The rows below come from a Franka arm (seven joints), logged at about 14 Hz.
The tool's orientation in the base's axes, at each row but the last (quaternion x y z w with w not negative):
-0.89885, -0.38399, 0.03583, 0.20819
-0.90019, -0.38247, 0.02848, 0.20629
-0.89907, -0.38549, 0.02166, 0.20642
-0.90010, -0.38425, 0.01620, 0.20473
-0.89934, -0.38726, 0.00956, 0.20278
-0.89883, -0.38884, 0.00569, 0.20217
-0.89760, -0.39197, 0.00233, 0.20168
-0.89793, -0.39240, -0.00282, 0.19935
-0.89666, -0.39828, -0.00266, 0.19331
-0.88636, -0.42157, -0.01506, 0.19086
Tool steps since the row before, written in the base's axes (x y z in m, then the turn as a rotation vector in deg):
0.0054, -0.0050, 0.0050, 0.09, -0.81, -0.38
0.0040, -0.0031, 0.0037, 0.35, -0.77, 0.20
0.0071, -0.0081, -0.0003, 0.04, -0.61, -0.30
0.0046, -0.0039, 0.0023, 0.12, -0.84, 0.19
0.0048, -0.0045, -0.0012, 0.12, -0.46, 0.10
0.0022, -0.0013, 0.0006, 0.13, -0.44, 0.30
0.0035, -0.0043, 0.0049, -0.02, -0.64, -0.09
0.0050, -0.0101, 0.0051, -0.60, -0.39, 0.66
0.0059, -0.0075, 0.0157, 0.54, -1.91, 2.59
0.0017, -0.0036, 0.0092, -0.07, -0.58, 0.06
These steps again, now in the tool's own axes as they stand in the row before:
0.0007, 0.0047, -0.0075, -0.54, 0.71, 0.05
0.0010, 0.0032, -0.0053, -0.27, 0.64, -0.53
-0.0007, 0.0100, -0.0040, -0.44, 0.52, 0.05
0.0008, 0.0047, -0.0044, -0.48, 0.53, -0.50
0.0000, 0.0066, -0.0013, -0.22, 0.33, -0.28
0.0007, 0.0021, -0.0014, -0.17, 0.25, -0.46
0.0001, 0.0033, -0.0066, -0.48, 0.41, -0.14
-0.0028, 0.0079, -0.0091, -0.58, -0.42, -0.66
0.0012, 0.0034, -0.0180, -0.58, 0.66, -3.14
0.0002, 0.0003, -0.0100, -0.46, 0.26, -0.25

